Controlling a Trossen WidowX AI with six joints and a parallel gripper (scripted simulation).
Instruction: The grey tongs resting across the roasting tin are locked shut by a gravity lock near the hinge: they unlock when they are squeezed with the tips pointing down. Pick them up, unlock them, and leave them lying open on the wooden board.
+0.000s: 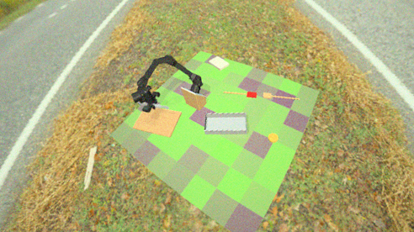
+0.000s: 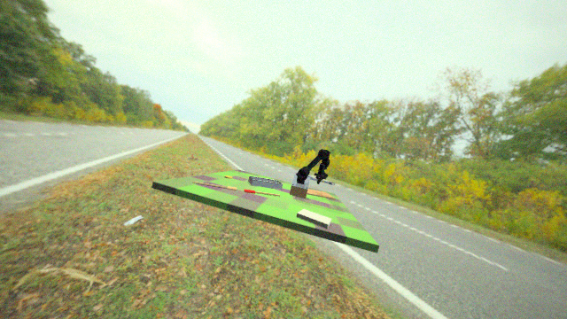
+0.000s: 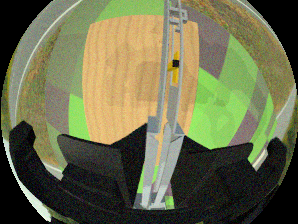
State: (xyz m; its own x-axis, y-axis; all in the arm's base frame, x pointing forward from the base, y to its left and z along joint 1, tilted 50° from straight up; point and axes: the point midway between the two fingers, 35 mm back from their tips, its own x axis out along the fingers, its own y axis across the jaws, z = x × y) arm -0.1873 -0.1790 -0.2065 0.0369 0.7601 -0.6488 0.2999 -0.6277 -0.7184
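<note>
The wooden board is 4 cm to the right of my gripper tip and 11 cm below it. The rest, counted from my gripper tip: yellow lock piece 5 cm behind, 1 cm to the right, 4 cm above; then red-headed spatula 48 cm ahead, 55 cm to the left, 11 cm below; then roasting tin 51 cm ahead, 20 cm to the left, 9 cm below.
</note>
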